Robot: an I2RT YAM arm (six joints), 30 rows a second.
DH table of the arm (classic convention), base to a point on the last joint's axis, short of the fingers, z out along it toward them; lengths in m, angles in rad. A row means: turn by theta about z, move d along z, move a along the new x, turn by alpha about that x. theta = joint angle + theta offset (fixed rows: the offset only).
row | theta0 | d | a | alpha
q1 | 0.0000 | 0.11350 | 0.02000 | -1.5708
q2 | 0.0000 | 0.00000 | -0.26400 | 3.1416
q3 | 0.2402 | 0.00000 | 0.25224 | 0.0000
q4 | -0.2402 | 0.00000 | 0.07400 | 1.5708
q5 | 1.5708 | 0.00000 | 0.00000 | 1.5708
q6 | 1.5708 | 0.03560 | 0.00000 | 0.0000
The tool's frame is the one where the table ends.
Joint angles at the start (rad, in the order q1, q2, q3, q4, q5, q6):
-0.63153 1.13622 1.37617 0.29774 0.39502 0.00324
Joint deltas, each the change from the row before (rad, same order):
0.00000 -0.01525 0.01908 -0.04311 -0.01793 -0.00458
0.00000 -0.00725 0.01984 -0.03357 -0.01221 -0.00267
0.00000 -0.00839 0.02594 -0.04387 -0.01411 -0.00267
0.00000 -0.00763 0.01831 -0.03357 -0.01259 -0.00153
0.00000 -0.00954 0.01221 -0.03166 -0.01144 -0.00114
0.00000 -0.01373 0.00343 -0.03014 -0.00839 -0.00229
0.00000 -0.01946 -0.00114 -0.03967 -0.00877 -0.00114
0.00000 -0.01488 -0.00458 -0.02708 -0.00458 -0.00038
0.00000 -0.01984 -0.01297 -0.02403 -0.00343 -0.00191
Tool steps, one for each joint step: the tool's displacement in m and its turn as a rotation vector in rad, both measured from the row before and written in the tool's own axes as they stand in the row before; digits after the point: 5 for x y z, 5 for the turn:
-0.00810 -0.00074 -0.00339 -0.01792 0.00815 -0.00789
-0.00628 -0.00028 -0.00177 -0.01223 0.00601 -0.00502
-0.00776 -0.00043 -0.00237 -0.01416 0.00886 -0.00601
-0.00579 -0.00045 -0.00236 -0.01264 0.00709 -0.00411
-0.00445 -0.00066 -0.00294 -0.01152 0.00927 -0.00437
-0.00290 -0.00108 -0.00400 -0.00852 0.01222 -0.00640
-0.00211 -0.00157 -0.00563 -0.00902 0.02020 -0.00773
-0.00047 -0.00120 -0.00425 -0.00479 0.01593 -0.00546
0.00069 -0.00156 -0.00536 -0.00366 0.01633 -0.00703

